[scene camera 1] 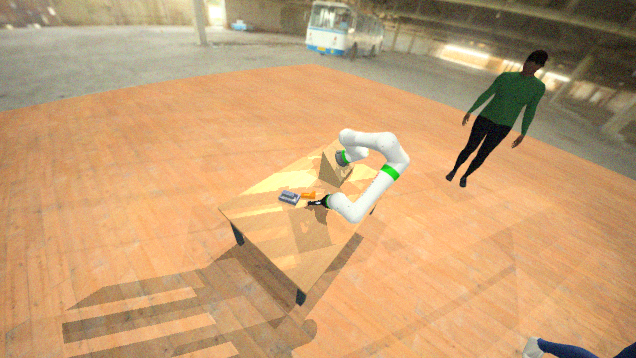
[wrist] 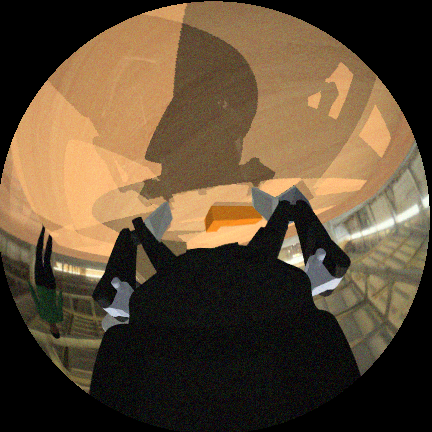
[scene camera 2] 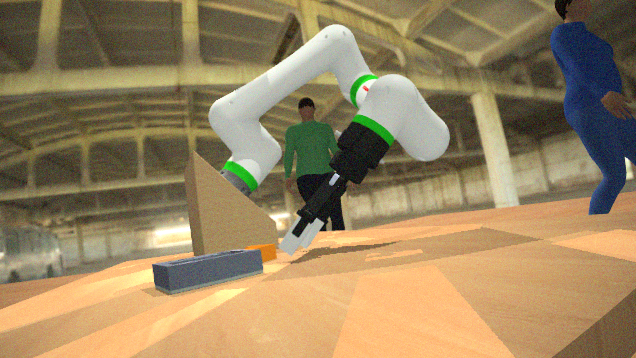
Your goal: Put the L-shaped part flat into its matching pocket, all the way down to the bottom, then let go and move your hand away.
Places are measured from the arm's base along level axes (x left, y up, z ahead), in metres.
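Pixels of known places: gripper, fingertip midpoint: [wrist: 210, 202] [scene camera 2: 293, 248]; arm's base, origin of the base link: [scene camera 1: 340, 158] [scene camera 2: 224, 195].
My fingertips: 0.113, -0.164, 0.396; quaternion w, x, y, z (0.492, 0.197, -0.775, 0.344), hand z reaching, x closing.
Observation:
Ahead of a thing's pixels: the offset from my fingertips to its top centre, as dx, dy, dz. Level surfaces: height alone.
The orange L-shaped part @(-0.095, +0.014, -0.002) [scene camera 1: 308, 195] [scene camera 2: 269, 252] [wrist: 235, 214] lies on the table beside the pocket block, outside its pockets. The blue-grey pocket block @(-0.163, +0.020, +0.133) [scene camera 1: 286, 201] [scene camera 2: 210, 271] sits flat on the table; in the wrist view a piece of the block [wrist: 294, 192] shows behind the right finger. My gripper [scene camera 1: 309, 203] [scene camera 2: 297, 248] [wrist: 210, 202] is open, tilted, with its fingertips low over the table near the orange part. Nothing is between the fingers. In the wrist view the right finger hides one end of the part. The pocket floors are too small or hidden to make out.
A wooden wedge [scene camera 1: 331, 174] [scene camera 2: 225, 220] stands on the table @(dy -0.016) [scene camera 1: 265, 225] [scene camera 2: 400, 320] by the arm's base. A person in green [scene camera 1: 511, 100] [scene camera 2: 311, 150] [wrist: 48, 300] stands beyond the table. A person in blue [scene camera 1: 570, 348] [scene camera 2: 587, 75] shows partly at the right.

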